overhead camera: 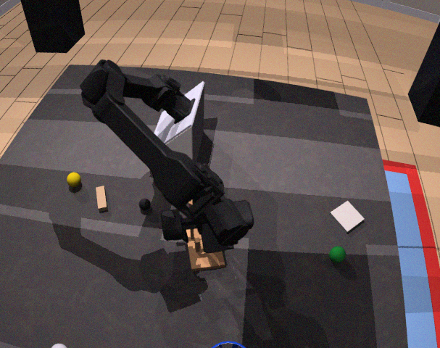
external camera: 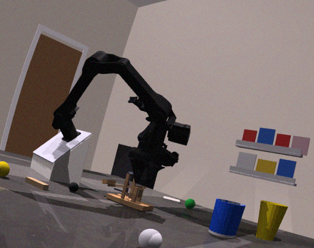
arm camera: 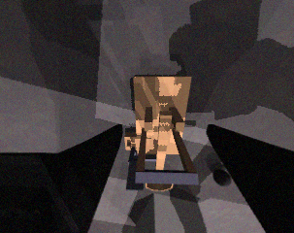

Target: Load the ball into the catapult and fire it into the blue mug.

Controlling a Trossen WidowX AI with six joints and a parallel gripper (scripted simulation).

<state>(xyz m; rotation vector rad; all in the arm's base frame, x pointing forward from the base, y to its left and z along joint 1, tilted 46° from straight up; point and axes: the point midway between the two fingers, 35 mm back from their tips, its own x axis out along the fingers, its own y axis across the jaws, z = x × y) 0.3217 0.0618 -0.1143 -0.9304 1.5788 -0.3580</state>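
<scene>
Now: gripper tip 40 mm past the catapult upright frame and 20 mm to the left of it. Also, from my gripper tip: blue mug (280 mm ahead, 100 mm to the left, 50 mm below); black ball (100 mm behind, 190 mm to the right, 70 mm below); green ball (40 mm behind, 330 mm to the left, 60 mm below).
</scene>
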